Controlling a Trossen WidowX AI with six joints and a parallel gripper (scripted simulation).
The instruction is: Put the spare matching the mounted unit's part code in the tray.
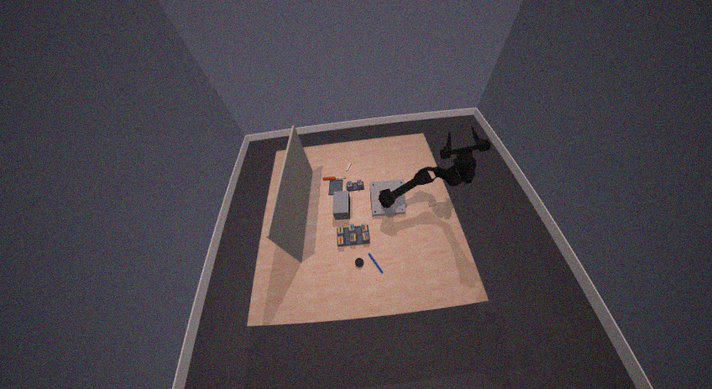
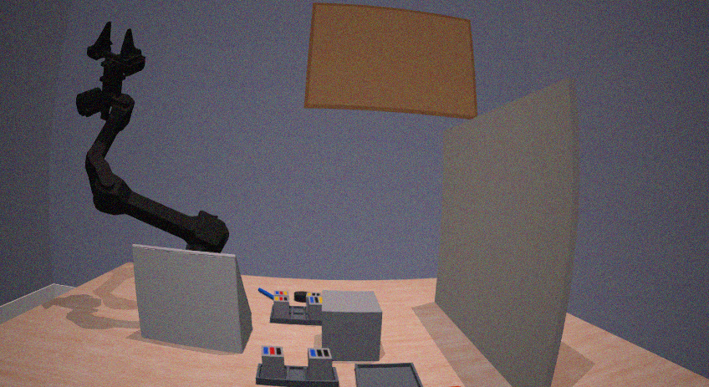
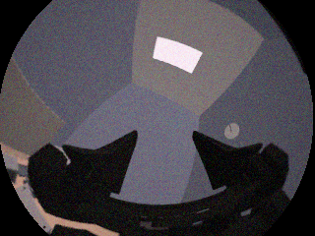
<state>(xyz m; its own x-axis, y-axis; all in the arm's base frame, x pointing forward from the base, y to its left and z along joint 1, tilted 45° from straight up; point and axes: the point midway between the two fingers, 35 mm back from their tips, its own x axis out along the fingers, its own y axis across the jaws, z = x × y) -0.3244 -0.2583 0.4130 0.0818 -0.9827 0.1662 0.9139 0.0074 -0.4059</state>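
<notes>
Right now the rack is 650 mm below my gripper tip, 510 mm ahead of it and 90 mm to the left of it. Round my gripper tip: black disc (650 mm below, 500 mm ahead, 260 mm to the left); then grey mounted unit (610 mm below, 550 mm ahead, 100 mm to the right); then blue pen (660 mm below, 410 mm ahead, 280 mm to the left).
</notes>
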